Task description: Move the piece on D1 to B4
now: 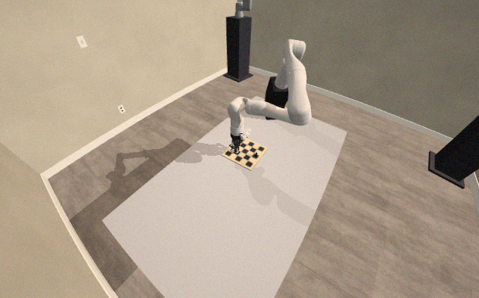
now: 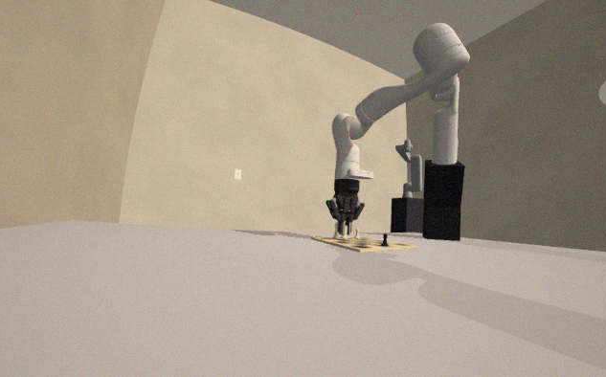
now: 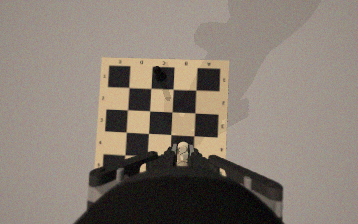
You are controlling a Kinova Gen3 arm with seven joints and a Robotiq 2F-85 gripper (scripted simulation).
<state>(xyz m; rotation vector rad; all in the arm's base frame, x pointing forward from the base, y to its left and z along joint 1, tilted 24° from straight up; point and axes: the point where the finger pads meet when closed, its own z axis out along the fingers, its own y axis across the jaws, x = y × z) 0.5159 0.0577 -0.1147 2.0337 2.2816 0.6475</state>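
Now: the white chess piece 20 mm below my hand. Also, from my hand: chessboard: 40 mm below, 40 mm behind, 30 mm to the left; black chess piece: 110 mm to the left, 60 mm behind, 20 mm below.
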